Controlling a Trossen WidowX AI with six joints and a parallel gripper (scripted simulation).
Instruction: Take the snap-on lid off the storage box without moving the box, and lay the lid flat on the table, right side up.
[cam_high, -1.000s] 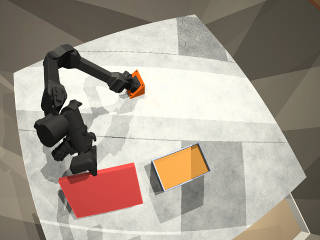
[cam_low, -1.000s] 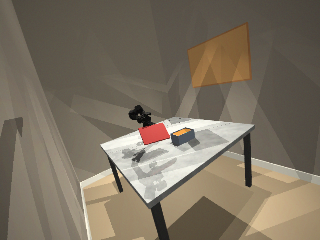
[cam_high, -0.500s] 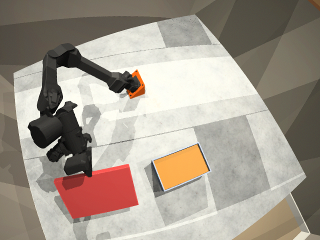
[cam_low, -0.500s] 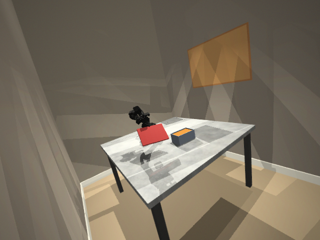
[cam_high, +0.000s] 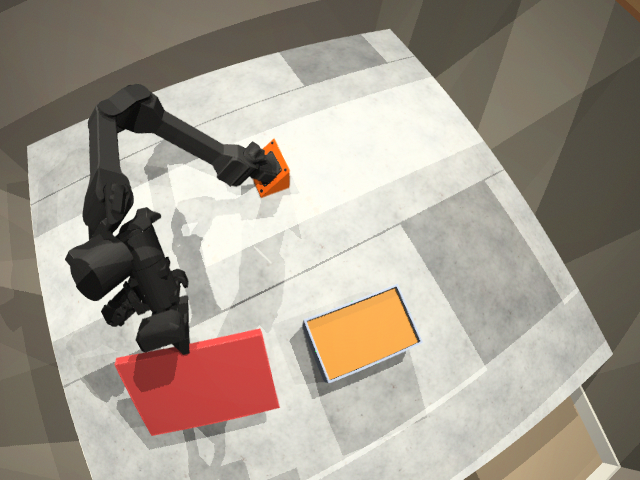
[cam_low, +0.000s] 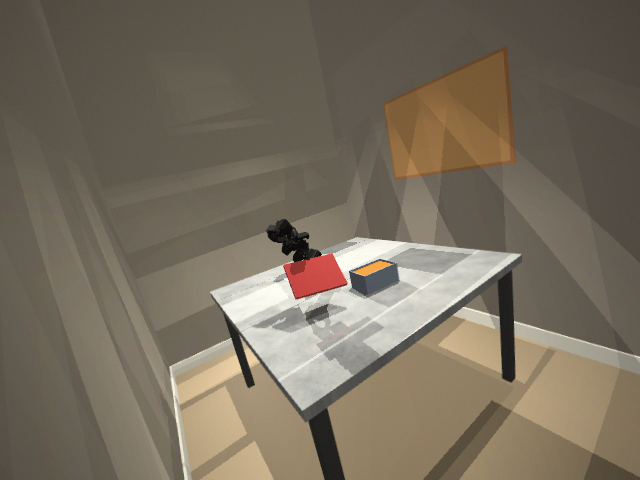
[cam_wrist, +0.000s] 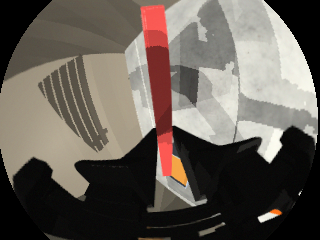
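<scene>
Right now the red lid is 60 mm ahead of my gripper tip, 50 mm below it and 10 mm to the right of it. Also, from my gripper tip: grey storage box 300 mm to the left, 170 mm below, 90 mm ahead.
</scene>
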